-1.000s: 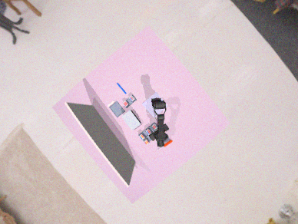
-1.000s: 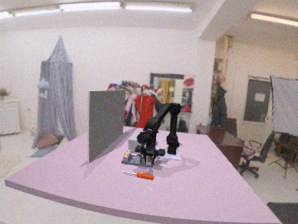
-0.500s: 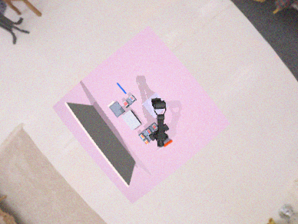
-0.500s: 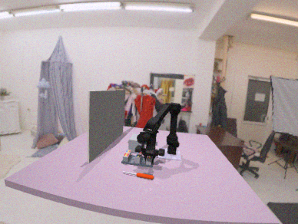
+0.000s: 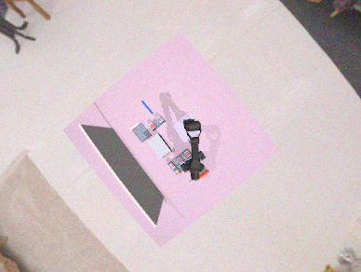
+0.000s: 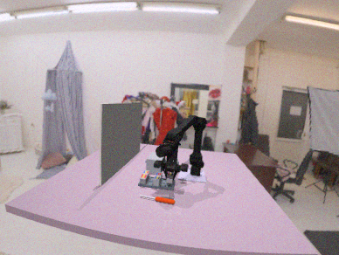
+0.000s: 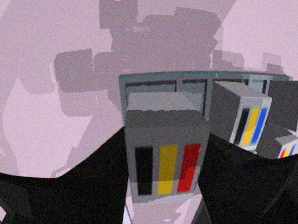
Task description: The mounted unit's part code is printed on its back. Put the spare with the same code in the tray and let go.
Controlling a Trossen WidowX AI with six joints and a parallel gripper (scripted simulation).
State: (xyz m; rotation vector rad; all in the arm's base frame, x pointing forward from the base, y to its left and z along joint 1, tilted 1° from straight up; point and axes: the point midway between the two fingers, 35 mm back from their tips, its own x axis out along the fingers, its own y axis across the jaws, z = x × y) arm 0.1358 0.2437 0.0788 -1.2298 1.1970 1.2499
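Right now the grey tray is 40 cm to the right of my gripper tip, 21 cm ahead of it and 5 cm below it. Also, from my gripper tip: grey box-shaped unit: 22 cm to the right, 15 cm ahead; tall grey panel: 38 cm ahead, 22 cm to the right, 17 cm above; grey spare block: 2 cm above.
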